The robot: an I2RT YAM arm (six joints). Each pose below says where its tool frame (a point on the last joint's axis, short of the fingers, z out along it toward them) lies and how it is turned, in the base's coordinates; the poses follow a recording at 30 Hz.
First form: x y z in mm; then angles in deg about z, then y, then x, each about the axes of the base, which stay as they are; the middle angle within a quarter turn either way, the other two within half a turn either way.
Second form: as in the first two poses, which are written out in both.
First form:
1: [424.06 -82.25 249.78 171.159 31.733 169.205]
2: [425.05 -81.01 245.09 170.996 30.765 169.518]
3: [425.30 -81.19 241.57 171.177 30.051 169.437]
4: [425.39 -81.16 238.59 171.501 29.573 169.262]
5: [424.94 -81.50 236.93 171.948 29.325 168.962]
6: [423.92 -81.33 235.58 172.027 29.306 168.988]
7: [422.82 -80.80 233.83 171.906 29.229 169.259]
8: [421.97 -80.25 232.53 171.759 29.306 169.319]
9: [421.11 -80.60 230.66 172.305 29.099 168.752]
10: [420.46 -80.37 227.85 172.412 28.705 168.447]
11: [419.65 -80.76 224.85 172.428 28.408 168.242]
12: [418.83 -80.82 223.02 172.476 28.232 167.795]
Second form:
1: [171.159 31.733 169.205 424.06 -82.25 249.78]
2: [170.996 30.765 169.518 425.05 -81.01 245.09]
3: [171.177 30.051 169.437 425.30 -81.19 241.57]
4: [171.501 29.573 169.262 425.39 -81.16 238.59]
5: [171.948 29.325 168.962 424.94 -81.50 236.93]
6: [172.027 29.306 168.988 423.92 -81.33 235.58]
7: [171.906 29.229 169.259 422.82 -80.80 233.83]
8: [171.759 29.306 169.319 421.97 -80.25 232.53]
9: [172.305 29.099 168.752 421.11 -80.60 230.66]
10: [172.412 28.705 168.447 420.46 -80.37 227.85]
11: [172.428 28.408 168.242 419.65 -80.76 224.85]
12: [172.476 28.232 167.795 418.83 -80.82 223.02]
